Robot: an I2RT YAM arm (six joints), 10 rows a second.
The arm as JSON. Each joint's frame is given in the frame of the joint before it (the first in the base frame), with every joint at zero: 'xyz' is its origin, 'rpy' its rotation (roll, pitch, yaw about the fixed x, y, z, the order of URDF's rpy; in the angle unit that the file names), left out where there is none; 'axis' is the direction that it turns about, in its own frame. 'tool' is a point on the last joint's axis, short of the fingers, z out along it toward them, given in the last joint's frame.
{
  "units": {
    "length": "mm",
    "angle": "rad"
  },
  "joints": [
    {
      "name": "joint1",
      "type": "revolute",
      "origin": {
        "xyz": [
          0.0,
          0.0,
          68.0
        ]
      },
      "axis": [
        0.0,
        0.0,
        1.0
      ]
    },
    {
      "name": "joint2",
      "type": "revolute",
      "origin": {
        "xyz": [
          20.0,
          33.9,
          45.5
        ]
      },
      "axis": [
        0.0,
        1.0,
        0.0
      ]
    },
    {
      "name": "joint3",
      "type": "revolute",
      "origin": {
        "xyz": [
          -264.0,
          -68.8,
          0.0
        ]
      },
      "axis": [
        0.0,
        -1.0,
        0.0
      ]
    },
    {
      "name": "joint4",
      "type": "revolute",
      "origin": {
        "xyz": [
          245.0,
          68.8,
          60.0
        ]
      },
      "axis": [
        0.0,
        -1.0,
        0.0
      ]
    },
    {
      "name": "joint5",
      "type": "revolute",
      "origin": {
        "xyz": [
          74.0,
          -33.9,
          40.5
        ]
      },
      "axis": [
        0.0,
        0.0,
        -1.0
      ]
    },
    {
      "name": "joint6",
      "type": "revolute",
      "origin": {
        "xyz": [
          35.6,
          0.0,
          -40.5
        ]
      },
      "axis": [
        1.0,
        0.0,
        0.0
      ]
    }
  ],
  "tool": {
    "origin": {
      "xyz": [
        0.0,
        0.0,
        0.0
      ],
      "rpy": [
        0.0,
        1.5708,
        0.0
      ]
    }
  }
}
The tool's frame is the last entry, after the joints.
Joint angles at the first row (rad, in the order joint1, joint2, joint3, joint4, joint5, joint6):
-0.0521, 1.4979, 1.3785, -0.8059, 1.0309, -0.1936
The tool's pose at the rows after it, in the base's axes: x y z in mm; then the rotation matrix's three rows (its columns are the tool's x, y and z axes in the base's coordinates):
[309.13 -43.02 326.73], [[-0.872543 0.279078 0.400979], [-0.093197 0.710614 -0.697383], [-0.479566 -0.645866 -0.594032]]
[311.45 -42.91 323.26], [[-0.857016 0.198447 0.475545], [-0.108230 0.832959 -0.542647], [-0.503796 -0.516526 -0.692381]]
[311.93 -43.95 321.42], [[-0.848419 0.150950 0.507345], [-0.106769 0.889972 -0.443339], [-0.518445 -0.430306 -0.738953]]
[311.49 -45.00 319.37], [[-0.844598 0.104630 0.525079], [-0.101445 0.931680 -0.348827], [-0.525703 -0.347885 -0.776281]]
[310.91 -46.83 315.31], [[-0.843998 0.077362 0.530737], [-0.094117 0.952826 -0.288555], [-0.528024 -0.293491 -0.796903]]
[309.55 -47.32 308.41], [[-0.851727 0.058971 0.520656], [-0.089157 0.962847 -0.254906], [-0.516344 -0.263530 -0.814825]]
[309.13 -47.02 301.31], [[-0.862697 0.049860 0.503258], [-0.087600 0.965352 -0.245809], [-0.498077 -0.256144 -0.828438]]
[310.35 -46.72 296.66], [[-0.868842 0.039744 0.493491], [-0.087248 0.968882 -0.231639], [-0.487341 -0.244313 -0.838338]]
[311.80 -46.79 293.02], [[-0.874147 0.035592 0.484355], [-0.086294 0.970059 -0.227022], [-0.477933 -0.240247 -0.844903]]
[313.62 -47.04 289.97], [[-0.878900 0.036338 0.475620], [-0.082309 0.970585 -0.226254], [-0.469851 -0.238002 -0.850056]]
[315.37 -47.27 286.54], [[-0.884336 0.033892 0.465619], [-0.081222 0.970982 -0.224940], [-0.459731 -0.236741 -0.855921]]
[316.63 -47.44 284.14], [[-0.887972 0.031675 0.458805], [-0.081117 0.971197 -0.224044], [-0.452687 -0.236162 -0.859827]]
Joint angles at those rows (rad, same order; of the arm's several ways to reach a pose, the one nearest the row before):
-0.0616, 1.4979, 1.3785, -0.8104, 0.7360, -0.1993
-0.0799, 1.4979, 1.3785, -0.8097, 0.5270, -0.2054
-0.0956, 1.4979, 1.3785, -0.8139, 0.4038, -0.2050
-0.1108, 1.4982, 1.3781, -0.8253, 0.2928, -0.2043
-0.1245, 1.4983, 1.3667, -0.8246, 0.2222, -0.2047
-0.1307, 1.4982, 1.3453, -0.8246, 0.1860, -0.2043
-0.1307, 1.5028, 1.3270, -0.8249, 0.1791, -0.2039
-0.1307, 1.5116, 1.3205, -0.8249, 0.1661, -0.2039
-0.1307, 1.5207, 1.3174, -0.8245, 0.1627, -0.2035
-0.1307, 1.5311, 1.3174, -0.8245, 0.1631, -0.2001
-0.1307, 1.5417, 1.3167, -0.8250, 0.1631, -0.1997
-0.1307, 1.5494, 1.3163, -0.8250, 0.1631, -0.2001

